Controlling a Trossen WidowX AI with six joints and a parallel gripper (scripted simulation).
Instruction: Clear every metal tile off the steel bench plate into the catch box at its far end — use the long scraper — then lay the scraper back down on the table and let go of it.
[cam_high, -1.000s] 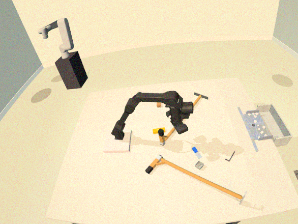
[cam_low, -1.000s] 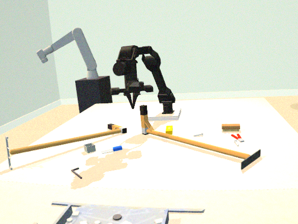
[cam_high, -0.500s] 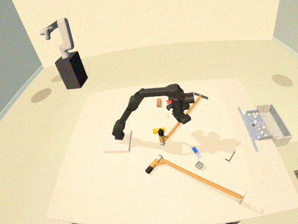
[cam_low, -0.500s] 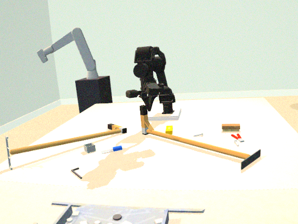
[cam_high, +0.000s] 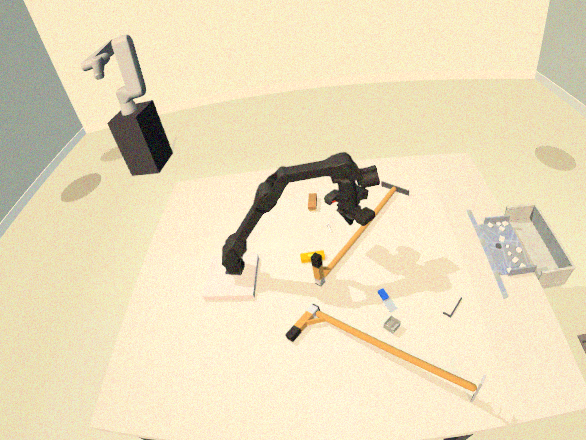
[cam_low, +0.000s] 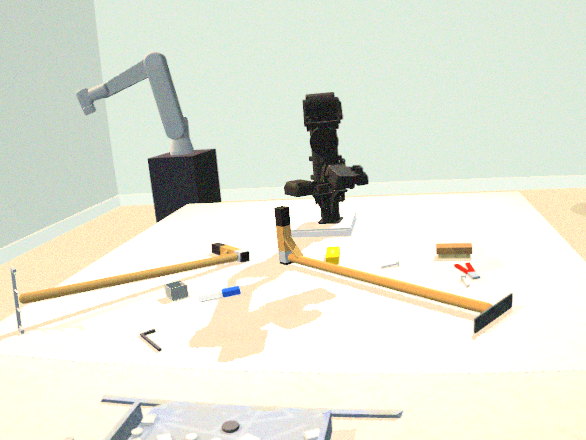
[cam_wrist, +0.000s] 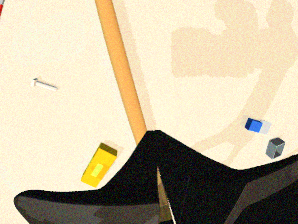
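Now: the long scraper 4 cm ahead of my gripper tip, 9 cm to the left of it and 7 cm below it. Round my gripper tip: yellow block: 15 cm behind, 3 cm to the right, 12 cm below; blue marker: 12 cm ahead, 22 cm to the right, 13 cm below; red tool: 6 cm behind, 30 cm to the left, 13 cm below.
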